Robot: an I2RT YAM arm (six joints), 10 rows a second.
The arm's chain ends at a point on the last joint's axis. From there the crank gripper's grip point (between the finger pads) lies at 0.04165 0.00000 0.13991 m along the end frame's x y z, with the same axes.
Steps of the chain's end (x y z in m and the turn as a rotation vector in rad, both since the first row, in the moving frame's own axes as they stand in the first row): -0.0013, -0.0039, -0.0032, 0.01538, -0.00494, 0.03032; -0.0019, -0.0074, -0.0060, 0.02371, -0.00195, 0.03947; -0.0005, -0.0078, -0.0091, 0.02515, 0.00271, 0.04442; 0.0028, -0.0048, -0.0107, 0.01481, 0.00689, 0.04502; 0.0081, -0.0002, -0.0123, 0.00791, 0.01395, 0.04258; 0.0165, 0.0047, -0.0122, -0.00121, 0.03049, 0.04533; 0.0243, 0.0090, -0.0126, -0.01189, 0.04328, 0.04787; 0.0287, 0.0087, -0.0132, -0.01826, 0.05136, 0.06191; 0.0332, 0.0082, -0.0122, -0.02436, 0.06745, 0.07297
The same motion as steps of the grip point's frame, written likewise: -0.0020, -0.0048, -0.0030, 0.01538, -0.00494, 0.03032; -0.0021, -0.0091, -0.0059, 0.02371, -0.00195, 0.03947; -0.0001, -0.0095, -0.0092, 0.02515, 0.00271, 0.04442; 0.0038, -0.0050, -0.0110, 0.01481, 0.00689, 0.04502; 0.0100, 0.0005, -0.0129, 0.00791, 0.01395, 0.04258; 0.0207, 0.0069, -0.0135, -0.00121, 0.03049, 0.04533; 0.0302, 0.0128, -0.0146, -0.01189, 0.04328, 0.04787; 0.0357, 0.0140, -0.0156, -0.01826, 0.05136, 0.06191; 0.0423, 0.0149, -0.0154, -0.02436, 0.06745, 0.07297
